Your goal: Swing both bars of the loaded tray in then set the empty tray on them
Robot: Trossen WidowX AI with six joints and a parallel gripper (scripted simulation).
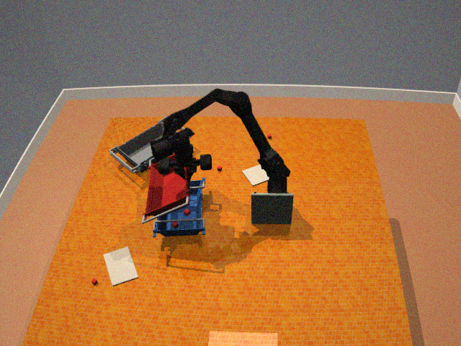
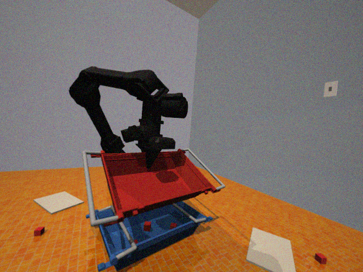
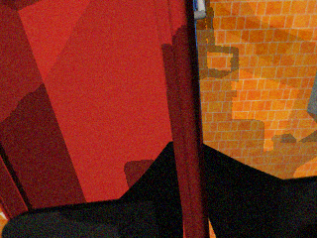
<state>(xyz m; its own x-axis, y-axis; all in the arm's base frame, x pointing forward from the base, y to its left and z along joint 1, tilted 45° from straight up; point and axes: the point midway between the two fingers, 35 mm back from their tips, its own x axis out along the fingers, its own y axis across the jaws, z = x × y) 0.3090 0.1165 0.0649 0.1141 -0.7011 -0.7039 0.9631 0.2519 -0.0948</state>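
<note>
Now: gripper tip 70 mm short of the red tray and 20 mm to the right of it.
</note>
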